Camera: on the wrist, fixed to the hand. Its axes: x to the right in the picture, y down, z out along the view.
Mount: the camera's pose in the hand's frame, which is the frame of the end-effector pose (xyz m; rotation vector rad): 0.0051 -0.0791 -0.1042 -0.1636 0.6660 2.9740
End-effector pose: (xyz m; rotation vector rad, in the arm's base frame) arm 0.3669 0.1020 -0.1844 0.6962 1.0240 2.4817
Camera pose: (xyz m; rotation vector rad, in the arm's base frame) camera 0.3150 0.1004 -0.3046 -0.3353 0.4761 -0.5988
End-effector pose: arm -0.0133 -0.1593 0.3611 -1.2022 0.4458 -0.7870
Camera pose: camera -0.1052 -0.2428 0.4026 0.5593 1.9014 1.5515
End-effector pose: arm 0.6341 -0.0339 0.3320 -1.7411 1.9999 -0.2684
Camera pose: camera 0.6545 -0.0690 0.4565 -2.0555 -2.1066 -0.3752
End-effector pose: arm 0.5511 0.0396 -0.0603 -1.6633 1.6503 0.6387
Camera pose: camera 0.6164 -0.0474 0.0126 -1.3139 -1.8139 -0.6204
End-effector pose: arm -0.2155 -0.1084 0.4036 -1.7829 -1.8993 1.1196
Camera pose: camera -0.2005 -0.0634 0.5256 2.0713 -1.5901 0.0136
